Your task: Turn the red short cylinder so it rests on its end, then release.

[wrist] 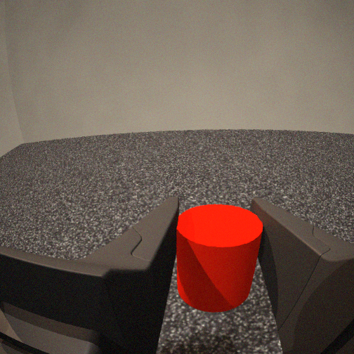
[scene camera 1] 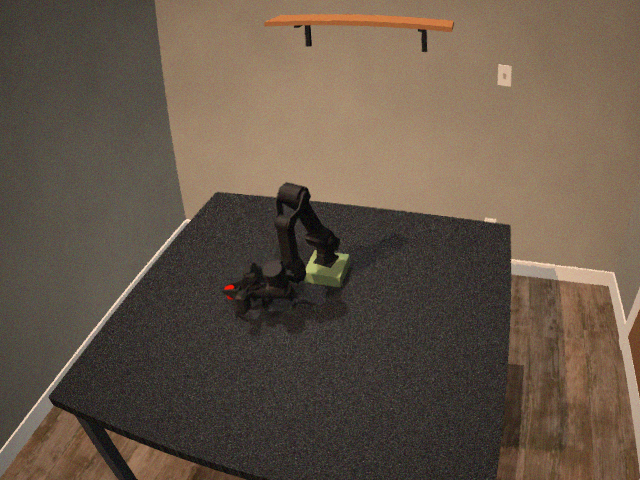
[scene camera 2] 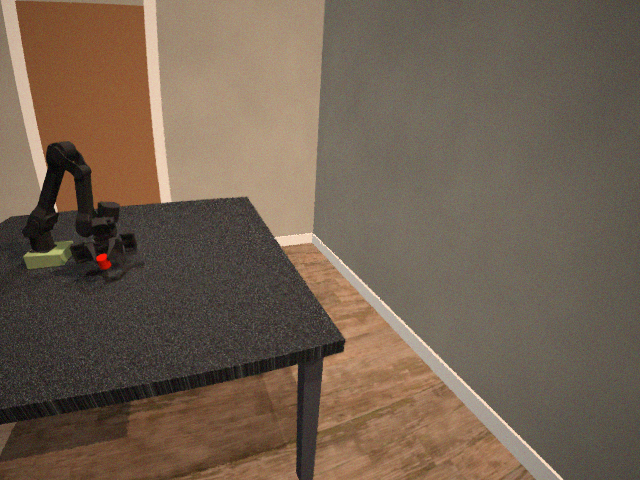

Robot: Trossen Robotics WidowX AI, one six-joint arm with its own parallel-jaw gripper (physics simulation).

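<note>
The red short cylinder (scene camera 1: pixel 229 287) (scene camera 2: pixel 103 261) (wrist: pixel 219 265) is between the two fingers of my gripper (wrist: pixel 215 206). In the wrist view its round flat end faces up and its curved side faces the camera, so it stands close to upright. In the scene camera 2 view it looks slightly leaned. The gripper is shut on it, with one finger on each side. In the scene camera 1 view a dark finger covers part of the cylinder. The gripper is low over the table; whether the cylinder's lower end touches the top is too small to tell.
The dark speckled table (scene camera 1: pixel 361 361) (scene camera 2: pixel 180 310) (wrist: pixel 100 175) lies under the arm. The arm's base stands on a light green block (scene camera 1: pixel 330 276) (scene camera 2: pixel 47 258), close behind the gripper. An orange shelf (scene camera 1: pixel 356 20) hangs on the wall, far above the table.
</note>
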